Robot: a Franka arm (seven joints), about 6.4 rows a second.
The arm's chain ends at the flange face. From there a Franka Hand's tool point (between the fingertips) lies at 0.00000 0.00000 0.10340 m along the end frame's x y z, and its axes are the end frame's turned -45 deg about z.
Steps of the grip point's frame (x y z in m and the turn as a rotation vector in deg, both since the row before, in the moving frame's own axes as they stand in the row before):
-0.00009, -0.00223, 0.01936, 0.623, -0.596, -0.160
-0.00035, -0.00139, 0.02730, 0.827, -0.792, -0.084
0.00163, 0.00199, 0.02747, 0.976, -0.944, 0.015
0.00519, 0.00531, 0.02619, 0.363, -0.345, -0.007
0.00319, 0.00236, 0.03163, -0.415, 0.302, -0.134
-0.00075, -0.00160, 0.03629, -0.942, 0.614, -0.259
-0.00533, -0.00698, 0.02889, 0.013, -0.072, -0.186
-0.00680, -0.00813, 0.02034, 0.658, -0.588, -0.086
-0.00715, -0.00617, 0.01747, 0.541, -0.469, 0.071
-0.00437, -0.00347, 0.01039, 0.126, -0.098, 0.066
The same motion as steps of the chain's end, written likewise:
-0.00008, -0.00148, 0.01937, 0.019, -0.862, -0.160
0.00084, -0.00069, 0.02732, 0.025, -1.145, -0.084
0.00501, 0.00030, 0.02750, 0.023, -1.358, 0.015
0.00833, 0.00011, 0.02619, 0.013, -0.501, -0.007
0.00301, -0.00073, 0.03163, -0.080, 0.507, -0.134
-0.00365, -0.00102, 0.03631, -0.232, 1.100, -0.259
-0.00860, -0.00124, 0.02889, -0.042, -0.060, -0.186
-0.00897, -0.00085, 0.02035, 0.049, -0.881, -0.086
-0.00813, 0.00079, 0.01748, 0.051, -0.714, 0.071
-0.00526, 0.00067, 0.01039, 0.020, -0.158, 0.066

